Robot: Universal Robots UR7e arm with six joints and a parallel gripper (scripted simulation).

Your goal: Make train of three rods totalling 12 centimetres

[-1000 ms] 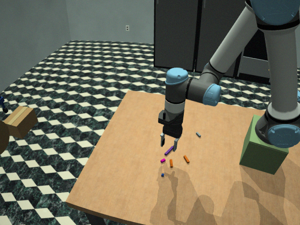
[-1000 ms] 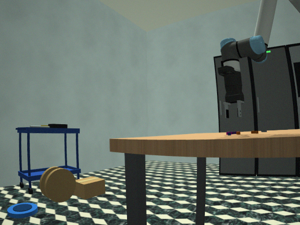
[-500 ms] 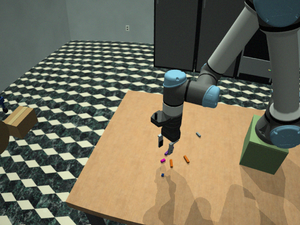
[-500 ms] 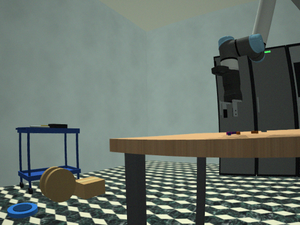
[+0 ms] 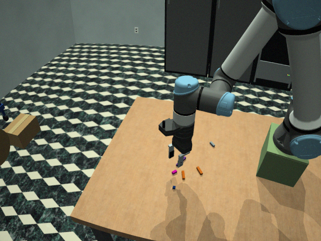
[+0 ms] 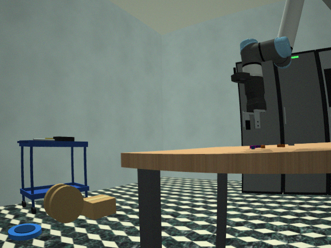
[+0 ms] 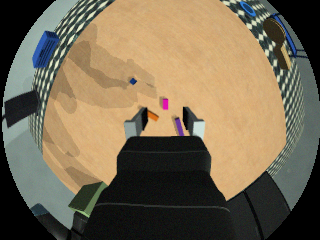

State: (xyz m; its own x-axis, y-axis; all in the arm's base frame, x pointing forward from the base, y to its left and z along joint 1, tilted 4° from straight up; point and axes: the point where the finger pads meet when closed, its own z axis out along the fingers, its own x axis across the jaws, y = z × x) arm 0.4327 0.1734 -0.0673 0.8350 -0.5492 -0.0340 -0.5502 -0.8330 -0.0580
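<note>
The magenta rod lies 8 cm below my hand. From my hand the other things lie so: small blue rod (2 cm behind, 8 cm to the left, 8 cm below); grey rod (11 cm behind, 22 cm to the right, 8 cm below); purple rod (1 cm behind, 6 cm to the right, 8 cm below).
</note>
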